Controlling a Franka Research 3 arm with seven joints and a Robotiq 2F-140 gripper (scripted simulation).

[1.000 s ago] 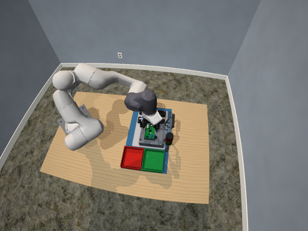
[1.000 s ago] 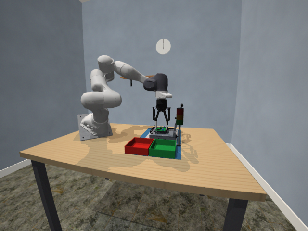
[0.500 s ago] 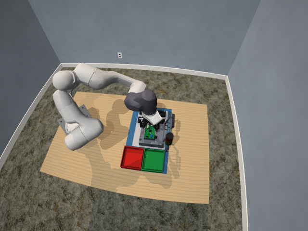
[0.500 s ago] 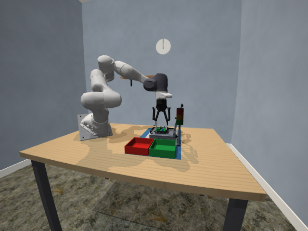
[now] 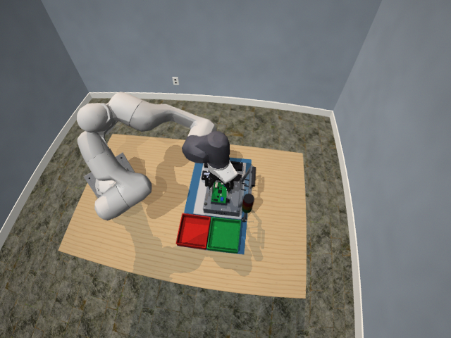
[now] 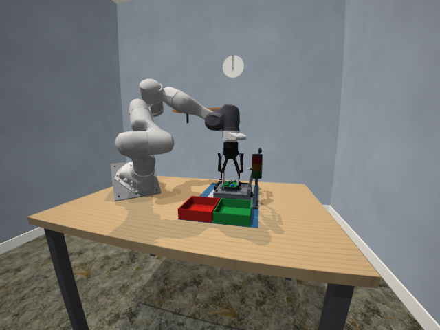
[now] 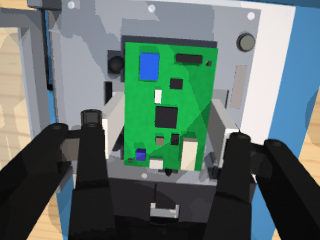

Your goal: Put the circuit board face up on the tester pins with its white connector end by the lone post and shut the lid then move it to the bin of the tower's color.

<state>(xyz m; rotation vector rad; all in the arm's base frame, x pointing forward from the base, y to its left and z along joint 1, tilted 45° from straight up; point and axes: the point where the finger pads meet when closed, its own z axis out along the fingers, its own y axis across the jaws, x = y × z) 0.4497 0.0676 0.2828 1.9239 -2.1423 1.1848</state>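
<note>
Now: the green circuit board 20 mm below my hand. The rest, counted from my hand: tester plate: 40 mm below, 10 mm ahead; then clear lid: 120 mm ahead, 80 mm above, 30 mm to the right; then green bin: 210 mm to the right, 90 mm below, 10 mm behind.
</note>
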